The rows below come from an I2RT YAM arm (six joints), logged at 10 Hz.
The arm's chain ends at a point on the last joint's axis. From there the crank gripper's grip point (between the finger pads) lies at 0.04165 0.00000 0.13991 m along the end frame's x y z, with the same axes.
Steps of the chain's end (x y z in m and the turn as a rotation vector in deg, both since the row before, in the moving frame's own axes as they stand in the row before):
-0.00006, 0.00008, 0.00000, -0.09, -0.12, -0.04
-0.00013, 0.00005, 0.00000, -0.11, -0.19, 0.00
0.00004, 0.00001, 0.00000, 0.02, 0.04, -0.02
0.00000, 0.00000, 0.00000, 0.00, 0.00, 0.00
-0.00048, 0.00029, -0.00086, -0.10, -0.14, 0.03
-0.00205, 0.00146, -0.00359, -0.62, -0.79, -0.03
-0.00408, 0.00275, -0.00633, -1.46, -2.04, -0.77
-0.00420, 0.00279, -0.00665, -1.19, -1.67, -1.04
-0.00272, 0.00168, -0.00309, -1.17, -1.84, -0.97
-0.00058, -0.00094, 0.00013, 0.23, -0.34, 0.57
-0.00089, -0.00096, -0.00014, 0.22, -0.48, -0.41
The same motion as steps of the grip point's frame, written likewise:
-0.00035, 0.00027, 0.00009, -0.09, -0.12, -0.04
-0.00059, 0.00032, 0.00014, -0.11, -0.19, 0.00
0.00014, -0.00005, -0.00003, 0.02, 0.04, -0.02
0.00000, 0.00000, 0.00000, 0.00, 0.00, 0.00
-0.00082, 0.00056, -0.00076, -0.10, -0.14, 0.03
-0.00398, 0.00296, -0.00304, -0.62, -0.79, -0.03
-0.00907, 0.00581, -0.00497, -1.46, -2.04, -0.77
-0.00828, 0.00499, -0.00552, -1.19, -1.67, -1.04
-0.00722, 0.00388, -0.00185, -1.17, -1.84, -0.97
-0.00141, -0.00109, 0.00037, 0.23, -0.34, 0.57
-0.00207, -0.00179, 0.00020, 0.22, -0.48, -0.41

